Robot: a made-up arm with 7 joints. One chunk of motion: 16 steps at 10 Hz.
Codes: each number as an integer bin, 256 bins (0 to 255) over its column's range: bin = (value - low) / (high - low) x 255, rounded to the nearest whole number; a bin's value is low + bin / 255 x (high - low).
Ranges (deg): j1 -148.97..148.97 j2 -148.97..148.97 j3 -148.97..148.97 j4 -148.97..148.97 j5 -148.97..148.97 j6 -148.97..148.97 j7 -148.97..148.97
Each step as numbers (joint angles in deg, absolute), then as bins.
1 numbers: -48.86 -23.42 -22.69 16.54 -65.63 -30.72 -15.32
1 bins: 86 107 108 142 71 101 114
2 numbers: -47.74 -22.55 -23.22 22.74 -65.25 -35.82 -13.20
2 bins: 87 108 108 147 72 97 116
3 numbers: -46.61 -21.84 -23.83 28.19 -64.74 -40.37 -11.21
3 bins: 88 109 107 152 72 93 118
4 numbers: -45.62 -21.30 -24.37 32.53 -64.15 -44.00 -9.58
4 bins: 88 109 107 155 73 90 119
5 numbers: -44.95 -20.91 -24.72 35.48 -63.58 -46.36 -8.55
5 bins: 89 110 106 158 73 88 120
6 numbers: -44.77 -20.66 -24.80 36.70 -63.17 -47.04 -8.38
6 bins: 89 110 106 159 73 87 120
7 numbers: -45.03 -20.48 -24.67 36.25 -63.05 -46.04 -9.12
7 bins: 89 110 106 159 74 88 120
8 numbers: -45.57 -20.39 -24.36 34.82 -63.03 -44.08 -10.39
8 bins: 88 110 107 157 74 90 119
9 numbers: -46.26 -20.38 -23.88 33.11 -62.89 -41.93 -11.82
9 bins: 88 110 107 156 74 92 117
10 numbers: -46.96 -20.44 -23.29 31.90 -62.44 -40.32 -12.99
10 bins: 87 110 108 155 74 93 116
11 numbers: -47.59 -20.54 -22.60 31.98 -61.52 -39.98 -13.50
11 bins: 87 110 108 155 75 93 116
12 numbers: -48.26 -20.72 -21.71 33.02 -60.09 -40.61 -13.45
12 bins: 86 110 109 156 76 93 116
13 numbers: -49.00 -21.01 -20.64 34.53 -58.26 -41.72 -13.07
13 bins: 86 110 110 157 78 92 116
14 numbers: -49.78 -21.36 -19.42 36.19 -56.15 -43.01 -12.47
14 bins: 85 109 111 158 79 91 117
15 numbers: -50.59 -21.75 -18.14 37.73 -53.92 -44.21 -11.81
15 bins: 84 109 112 160 81 90 117
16 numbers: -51.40 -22.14 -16.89 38.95 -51.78 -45.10 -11.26
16 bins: 84 109 113 161 83 89 118
